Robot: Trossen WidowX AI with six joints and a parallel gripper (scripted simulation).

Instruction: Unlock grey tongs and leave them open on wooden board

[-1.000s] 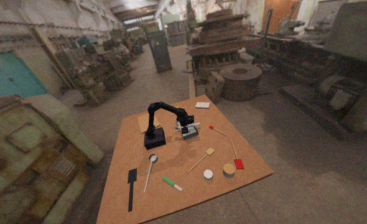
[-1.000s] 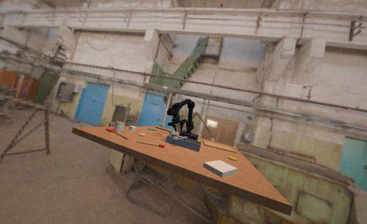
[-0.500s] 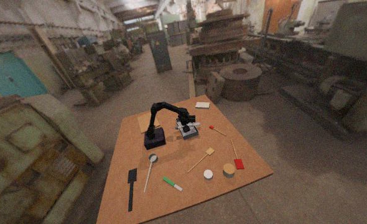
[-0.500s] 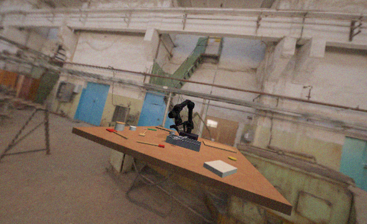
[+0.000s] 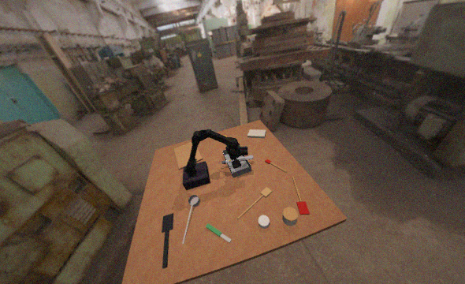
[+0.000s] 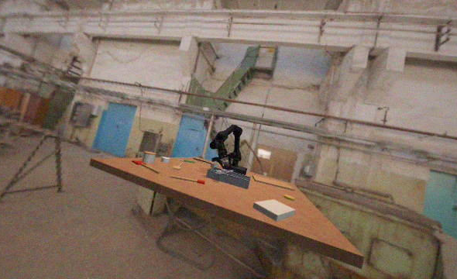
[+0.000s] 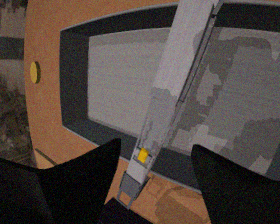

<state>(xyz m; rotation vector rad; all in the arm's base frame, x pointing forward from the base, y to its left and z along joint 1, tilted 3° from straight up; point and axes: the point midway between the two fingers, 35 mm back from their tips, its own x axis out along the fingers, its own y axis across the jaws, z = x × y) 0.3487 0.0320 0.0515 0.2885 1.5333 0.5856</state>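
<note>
Now: gripper tip 30 mm past the yellow lock, 20 mm to the right of it and 20 mm above it. Also, from my gripper tip: yellow disc (50 mm behind, 470 mm to the left, 80 mm below); red-tipped stick (310 mm ahead, 80 mm to the right, 80 mm below); roasting tin (20 mm ahead, 40 mm to the left, 60 mm below).
</note>
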